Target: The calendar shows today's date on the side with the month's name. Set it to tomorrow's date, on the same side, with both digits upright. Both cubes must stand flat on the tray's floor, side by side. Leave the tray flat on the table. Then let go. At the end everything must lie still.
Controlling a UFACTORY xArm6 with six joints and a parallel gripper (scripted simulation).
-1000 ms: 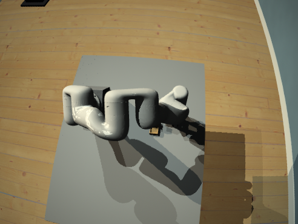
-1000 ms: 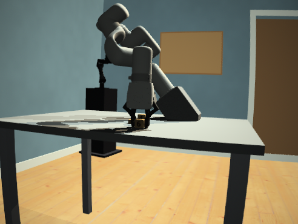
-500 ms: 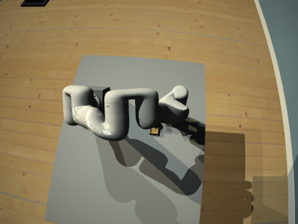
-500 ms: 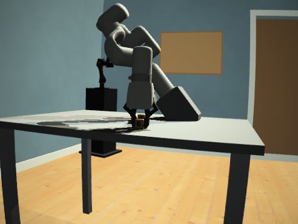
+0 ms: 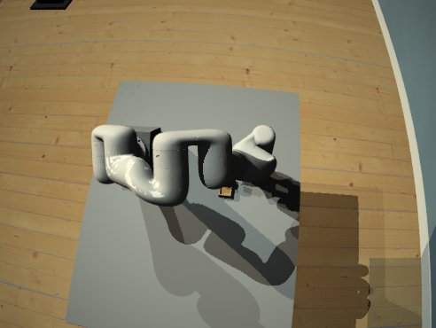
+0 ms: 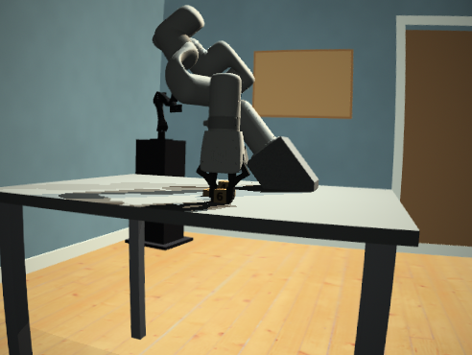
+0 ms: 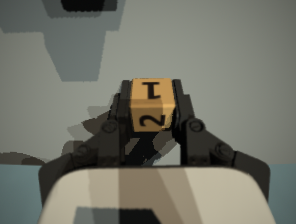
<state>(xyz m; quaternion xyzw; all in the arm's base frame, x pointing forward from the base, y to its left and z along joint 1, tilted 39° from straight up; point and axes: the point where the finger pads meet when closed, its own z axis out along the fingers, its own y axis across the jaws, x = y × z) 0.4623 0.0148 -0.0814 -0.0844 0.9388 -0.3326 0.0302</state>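
My gripper is now 100 mm past the wooden calendar tray, 60 mm to the left of it and 10 mm above it. From my hand the other things lie so: wooden number cube: right at my hand.
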